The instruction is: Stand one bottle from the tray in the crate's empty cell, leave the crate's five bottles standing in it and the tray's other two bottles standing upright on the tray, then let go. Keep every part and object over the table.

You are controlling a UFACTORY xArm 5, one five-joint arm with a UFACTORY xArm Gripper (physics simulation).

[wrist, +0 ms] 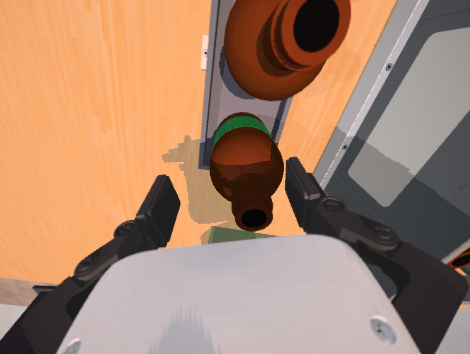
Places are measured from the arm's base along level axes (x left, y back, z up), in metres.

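Where they show: gripper, between the fingertips: [229,181].
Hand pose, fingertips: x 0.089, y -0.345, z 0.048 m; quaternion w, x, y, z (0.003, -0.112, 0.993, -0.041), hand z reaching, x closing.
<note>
Each offset is from my fingertips to the top centre of the thing. "*": to the spot under its first point. Level surfaces: height alone.
A brown bottle with a green band @(dx -0.018, dy +0.011, dz +0.026 m) [246,160] stands at the near end of the narrow grey tray @(* dx +0.032, dy -0.010, dz -0.108 m) [204,125], its neck toward the bottom of the wrist view. A second, larger-looking brown bottle @(dx -0.027, dy -0.090, dz +0.026 m) [260,60] stands farther up the tray, cut by the top edge. The tray's third bottle does not show. My gripper [229,181] is open, with one finger on each side of the green-banded bottle and a gap on both sides. Part of an orange-brown bottle @(dx -0.207, dy +0.049, dz +0.029 m) [462,260] shows at the right edge. I cannot make out the crate's empty cell.
A large dark panel @(dx -0.166, dy -0.042, dz -0.014 m) [400,165] with a raised light grey rim @(* dx -0.157, dy -0.069, dz -0.105 m) [372,87] stands to the right of the tray. A flat green strip [237,235] shows below the bottle's mouth, partly hidden by the gripper body. The wooden table @(dz -0.134 m) [100,100] ends at the lower left.
</note>
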